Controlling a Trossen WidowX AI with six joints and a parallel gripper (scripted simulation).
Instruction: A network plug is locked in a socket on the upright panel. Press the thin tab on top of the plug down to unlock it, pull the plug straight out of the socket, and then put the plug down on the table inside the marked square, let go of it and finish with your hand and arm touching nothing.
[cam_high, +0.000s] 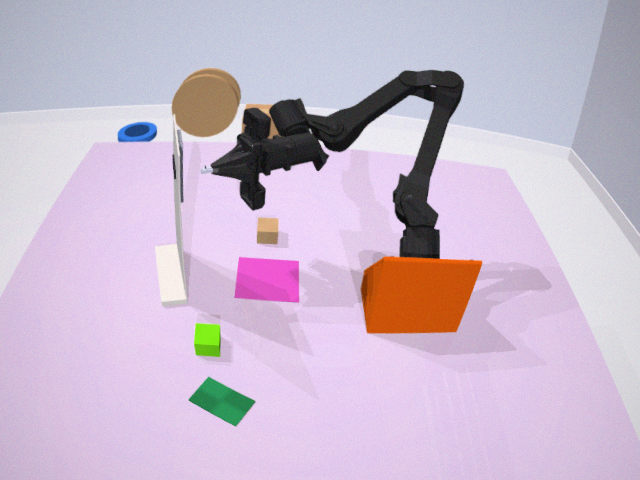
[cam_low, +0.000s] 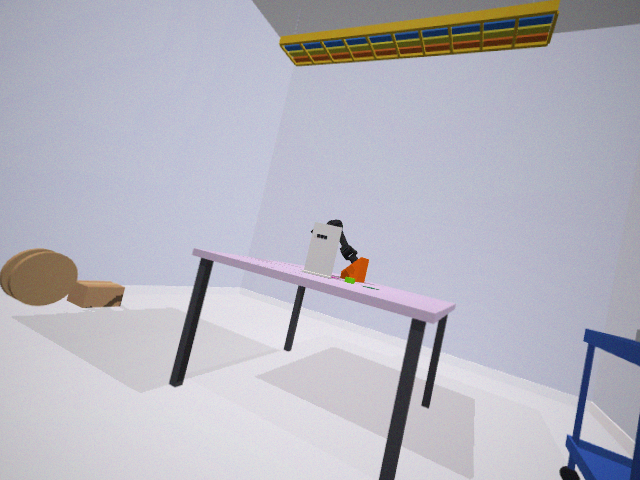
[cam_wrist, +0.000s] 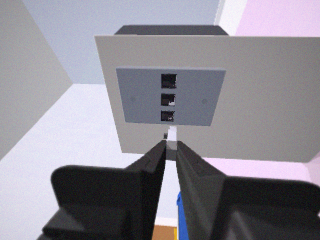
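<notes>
Right now my gripper tip is 110 mm past the magenta square, 10 mm to the right of it and 230 mm above it. The rest, counted from my gripper tip: flat dark green tile (40 mm behind, 320 mm to the left, 230 mm below); upright panel (70 mm ahead, 10 mm to the left, 90 mm below); pale grey network plug (right at my gripper tip).
</notes>
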